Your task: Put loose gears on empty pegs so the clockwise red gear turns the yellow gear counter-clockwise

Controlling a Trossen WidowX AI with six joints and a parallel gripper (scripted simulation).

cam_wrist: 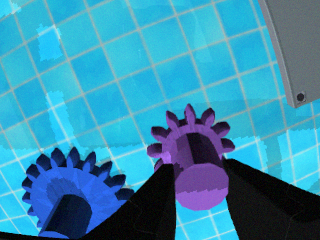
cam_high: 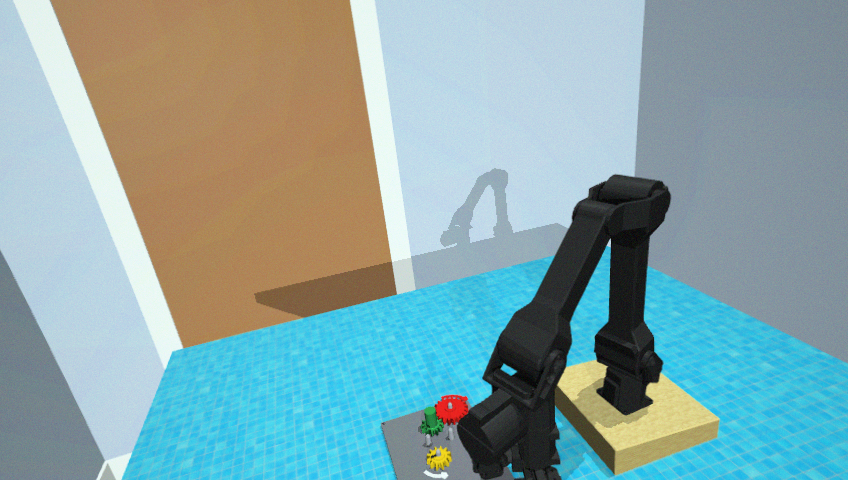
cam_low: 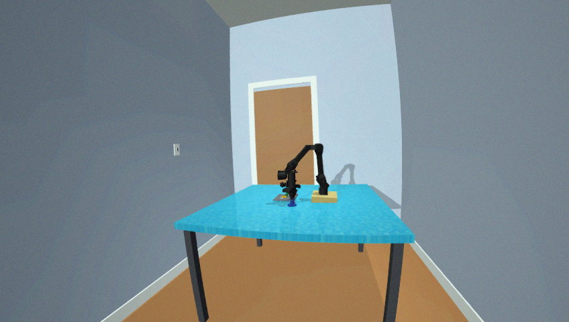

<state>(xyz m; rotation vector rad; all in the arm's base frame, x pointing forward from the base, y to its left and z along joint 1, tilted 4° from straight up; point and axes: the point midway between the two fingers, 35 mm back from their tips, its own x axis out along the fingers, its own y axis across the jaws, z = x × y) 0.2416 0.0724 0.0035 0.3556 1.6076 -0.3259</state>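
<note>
My gripper tip is 60 mm short of the green gear and 220 mm to the left of it. Round my gripper tip: purple gear 10 mm below; then white arrow 90 mm ahead, 130 mm to the right, 20 mm below; then blue gear 70 mm to the left, 10 mm below.
</note>
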